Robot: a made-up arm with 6 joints. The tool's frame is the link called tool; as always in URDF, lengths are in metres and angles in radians. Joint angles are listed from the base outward. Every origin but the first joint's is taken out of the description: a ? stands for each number. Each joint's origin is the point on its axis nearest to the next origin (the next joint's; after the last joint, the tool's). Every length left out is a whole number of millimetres.
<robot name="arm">
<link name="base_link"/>
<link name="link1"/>
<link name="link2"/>
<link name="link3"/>
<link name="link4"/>
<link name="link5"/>
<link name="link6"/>
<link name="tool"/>
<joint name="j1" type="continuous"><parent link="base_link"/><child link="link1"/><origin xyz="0.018 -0.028 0.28" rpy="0 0 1.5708"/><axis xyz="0 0 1"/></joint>
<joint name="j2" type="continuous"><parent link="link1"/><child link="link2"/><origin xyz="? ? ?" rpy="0 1.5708 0"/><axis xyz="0 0 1"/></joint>
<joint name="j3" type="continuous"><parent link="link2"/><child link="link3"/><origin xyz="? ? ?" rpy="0 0 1.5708"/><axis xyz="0 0 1"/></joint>
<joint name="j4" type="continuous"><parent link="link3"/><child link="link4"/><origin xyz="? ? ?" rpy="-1.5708 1.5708 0"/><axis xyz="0 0 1"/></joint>
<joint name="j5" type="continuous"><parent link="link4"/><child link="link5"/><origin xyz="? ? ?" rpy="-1.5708 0 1.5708"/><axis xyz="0 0 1"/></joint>
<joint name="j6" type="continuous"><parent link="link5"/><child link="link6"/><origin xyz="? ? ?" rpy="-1.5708 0 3.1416"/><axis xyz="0 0 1"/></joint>
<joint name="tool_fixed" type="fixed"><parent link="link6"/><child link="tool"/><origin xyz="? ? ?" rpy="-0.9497 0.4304 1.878"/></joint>
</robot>
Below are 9 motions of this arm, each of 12 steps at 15 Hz.
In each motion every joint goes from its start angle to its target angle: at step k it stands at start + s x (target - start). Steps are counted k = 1, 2, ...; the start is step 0. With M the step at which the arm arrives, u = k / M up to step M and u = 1 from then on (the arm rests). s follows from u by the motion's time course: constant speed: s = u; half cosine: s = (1 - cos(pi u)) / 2; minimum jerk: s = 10 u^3 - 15 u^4 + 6 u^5.
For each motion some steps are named. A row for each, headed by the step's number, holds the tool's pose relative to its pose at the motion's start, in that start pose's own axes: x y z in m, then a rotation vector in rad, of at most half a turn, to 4 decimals.
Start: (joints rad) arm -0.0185 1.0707 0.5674 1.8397 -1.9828 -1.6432
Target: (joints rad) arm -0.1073 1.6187 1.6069 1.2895 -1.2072 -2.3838
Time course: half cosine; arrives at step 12
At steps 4, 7, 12:
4: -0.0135 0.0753 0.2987 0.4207 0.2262 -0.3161
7: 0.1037 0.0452 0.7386 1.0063 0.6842 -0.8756
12: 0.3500 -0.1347 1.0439 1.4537 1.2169 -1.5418

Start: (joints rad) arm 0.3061 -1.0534 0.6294 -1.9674 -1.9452 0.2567
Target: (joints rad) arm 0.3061 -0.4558 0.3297 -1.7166 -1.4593 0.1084
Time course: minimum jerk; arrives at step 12
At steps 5, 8, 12:
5: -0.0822 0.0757 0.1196 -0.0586 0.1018 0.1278
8: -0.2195 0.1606 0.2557 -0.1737 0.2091 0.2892
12: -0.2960 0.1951 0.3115 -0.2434 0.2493 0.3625

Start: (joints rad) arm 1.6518 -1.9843 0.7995 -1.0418 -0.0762 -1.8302
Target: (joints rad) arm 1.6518 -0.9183 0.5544 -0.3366 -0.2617 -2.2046
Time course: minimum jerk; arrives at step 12
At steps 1, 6, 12:
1: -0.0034 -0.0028 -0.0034 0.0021 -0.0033 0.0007
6: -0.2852 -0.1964 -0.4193 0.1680 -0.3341 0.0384
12: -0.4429 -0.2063 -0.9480 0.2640 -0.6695 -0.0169

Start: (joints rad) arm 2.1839 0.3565 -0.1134 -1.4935 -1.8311 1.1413
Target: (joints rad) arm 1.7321 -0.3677 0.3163 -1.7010 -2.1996 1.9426
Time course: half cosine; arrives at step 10
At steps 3, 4, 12:
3: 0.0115 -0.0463 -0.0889 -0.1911 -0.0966 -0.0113
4: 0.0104 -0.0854 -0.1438 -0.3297 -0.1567 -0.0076
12: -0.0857 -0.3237 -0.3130 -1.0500 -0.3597 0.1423

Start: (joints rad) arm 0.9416 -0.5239 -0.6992 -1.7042 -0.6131 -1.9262
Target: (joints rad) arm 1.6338 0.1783 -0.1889 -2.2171 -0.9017 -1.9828
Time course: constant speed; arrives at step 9
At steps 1, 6, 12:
1: 0.0073 -0.0397 -0.1453 0.0963 -0.0928 0.0553
6: 0.3740 -0.2137 -0.7014 0.3624 -0.5280 0.5394
12: 0.7555 -0.3084 -0.7697 0.3104 -0.7111 0.9466

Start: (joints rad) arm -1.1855 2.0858 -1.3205 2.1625 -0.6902 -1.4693
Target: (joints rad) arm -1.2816 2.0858 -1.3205 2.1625 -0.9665 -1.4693
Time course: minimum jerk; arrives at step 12
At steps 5, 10, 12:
5: 0.0125 -0.0379 -0.0088 0.0667 0.0387 0.0894
10: 0.0365 -0.1019 -0.0293 0.1849 0.1018 0.2518
12: 0.0380 -0.1054 -0.0307 0.1917 0.1052 0.2613

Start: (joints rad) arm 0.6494 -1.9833 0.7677 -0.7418 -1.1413 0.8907
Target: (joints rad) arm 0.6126 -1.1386 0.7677 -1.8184 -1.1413 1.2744
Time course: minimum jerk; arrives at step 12
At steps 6, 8, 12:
6: 0.1580 0.4499 0.1928 -0.7431 0.0290 0.0150
8: 0.1949 0.7473 0.2177 -1.1831 -0.0042 0.0240
12: 0.1949 0.9626 0.1932 -1.4998 -0.0492 0.0220

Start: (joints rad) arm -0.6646 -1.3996 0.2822 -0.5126 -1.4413 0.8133
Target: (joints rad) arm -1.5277 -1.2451 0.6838 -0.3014 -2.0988 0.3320
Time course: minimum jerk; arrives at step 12
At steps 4, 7, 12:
4: -0.1159 0.1554 0.1086 -0.0349 -0.1392 -0.0513
7: -0.3689 0.5051 0.1866 -0.0747 -0.4009 -0.1132
12: -0.5325 0.7622 0.1135 -0.0893 -0.5661 -0.1285

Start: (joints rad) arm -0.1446 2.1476 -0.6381 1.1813 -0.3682 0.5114
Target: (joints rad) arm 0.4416 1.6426 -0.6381 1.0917 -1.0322 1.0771
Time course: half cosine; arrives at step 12
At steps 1, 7, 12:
1: -0.0043 0.0107 0.0097 -0.0097 -0.0149 -0.0036
7: -0.1425 0.4706 0.2489 -0.4202 -0.6034 -0.0227
12: -0.2220 0.7749 0.2739 -0.6875 -1.0001 0.0712

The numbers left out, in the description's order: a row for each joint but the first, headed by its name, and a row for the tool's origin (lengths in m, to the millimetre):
j2: 0.073 -0.001 0
j3: -0.494 -0.009 0
j4: -0.004 0.681 0
j5: 0.008 0.019 0
j6: -0.011 -0.113 0
tool: -0.003 -0.019 0

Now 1 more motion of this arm.
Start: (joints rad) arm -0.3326 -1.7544 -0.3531 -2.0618 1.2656 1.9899
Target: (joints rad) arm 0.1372 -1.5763 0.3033 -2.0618 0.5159 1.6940
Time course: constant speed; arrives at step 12
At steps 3, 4, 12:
3: 0.1312 0.0199 0.1786 -0.0134 0.2127 -0.2976
4: 0.1840 0.0194 0.2339 -0.0263 0.2891 -0.3898
12: 0.7232 -0.0907 0.5198 -0.3264 0.9322 -0.9697

